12 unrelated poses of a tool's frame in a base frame.
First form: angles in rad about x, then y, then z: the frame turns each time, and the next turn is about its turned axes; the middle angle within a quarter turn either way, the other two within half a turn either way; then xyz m.
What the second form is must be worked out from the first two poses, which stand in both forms.
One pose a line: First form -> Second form
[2.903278 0.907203 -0.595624 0.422 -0.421 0.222] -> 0.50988 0.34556 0.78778 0.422; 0.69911 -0.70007 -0.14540 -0.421; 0.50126 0.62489 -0.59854 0.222; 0 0 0 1
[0.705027 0.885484 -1.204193 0.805 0.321 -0.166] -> 0.22687 0.59086 0.77422 0.805; -0.53114 0.74139 -0.41016 0.321; -0.81635 -0.31817 0.48202 -0.166; 0 0 0 1
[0.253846 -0.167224 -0.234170 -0.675 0.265 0.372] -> 0.95914 0.22880 -0.16645 -0.675; -0.26526 0.93184 -0.24763 0.265; 0.09844 0.28166 0.95445 0.372; 0 0 0 1
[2.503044 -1.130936 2.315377 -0.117 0.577 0.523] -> -0.28856 -0.31313 -0.90481 -0.117; -0.22501 0.94072 -0.25380 0.577; 0.93065 0.13036 -0.34191 0.523; 0 0 0 1
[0.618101 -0.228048 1.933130 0.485 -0.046 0.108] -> -0.34528 -0.91086 -0.22608 0.485; 0.80850 -0.16637 -0.56449 -0.046; 0.47656 -0.37769 0.79388 0.108; 0 0 0 1
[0.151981 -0.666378 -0.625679 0.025 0.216 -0.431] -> 0.63716 0.46036 -0.61814 0.025; -0.65475 0.74641 -0.11901 0.216; 0.40660 0.48056 0.77700 -0.431; 0 0 0 1
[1.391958 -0.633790 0.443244 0.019 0.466 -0.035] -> 0.72792 -0.34558 -0.59220 0.019; -0.45015 0.41063 -0.79294 0.466; 0.51720 0.84378 0.14334 -0.035; 0 0 0 1
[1.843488 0.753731 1.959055 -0.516 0.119 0.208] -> -0.27604 -0.67487 0.68436 -0.516; -0.49879 -0.50806 -0.70220 0.119; 0.82159 -0.53519 -0.19638 0.208; 0 0 0 1
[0.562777 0.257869 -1.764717 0.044 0.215 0.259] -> -0.18634 0.94881 0.25502 0.044; -0.85614 -0.02947 -0.51590 0.215; -0.48197 -0.31446 0.81781 0.259; 0 0 0 1
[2.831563 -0.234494 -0.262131 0.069 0.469 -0.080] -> 0.93941 0.25205 -0.23235 0.069; 0.17832 -0.93816 -0.29674 0.469; -0.29277 0.23732 -0.92626 -0.080; 0 0 0 1
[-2.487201 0.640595 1.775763 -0.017 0.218 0.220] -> -0.16318 -0.78496 0.59767 -0.017; -0.70277 0.51766 0.48800 0.218; -0.69245 -0.34039 -0.63612 0.220; 0 0 0 1
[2.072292 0.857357 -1.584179 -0.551 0.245 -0.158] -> -0.00876 0.65438 0.75612 -0.551; 0.47182 0.66938 -0.57385 0.245; -0.88165 0.35173 -0.31461 -0.158; 0 0 0 1
